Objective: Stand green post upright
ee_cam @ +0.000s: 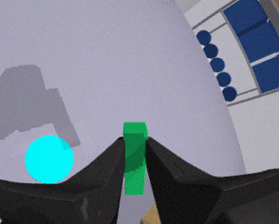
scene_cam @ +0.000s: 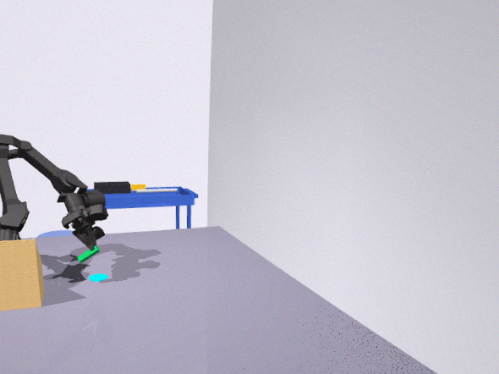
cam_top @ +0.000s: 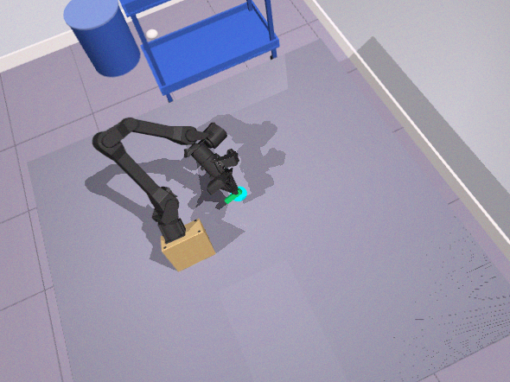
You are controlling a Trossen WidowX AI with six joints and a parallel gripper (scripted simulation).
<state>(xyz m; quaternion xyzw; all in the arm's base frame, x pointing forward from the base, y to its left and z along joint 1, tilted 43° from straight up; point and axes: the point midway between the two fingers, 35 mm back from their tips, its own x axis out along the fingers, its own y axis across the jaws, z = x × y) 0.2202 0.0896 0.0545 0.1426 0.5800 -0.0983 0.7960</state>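
The cyan circle lies 10 mm ahead of my gripper tip, 60 mm to the left of it and 110 mm below it. From my gripper tip the other things lie so: green post (20 mm behind, 10 mm below).
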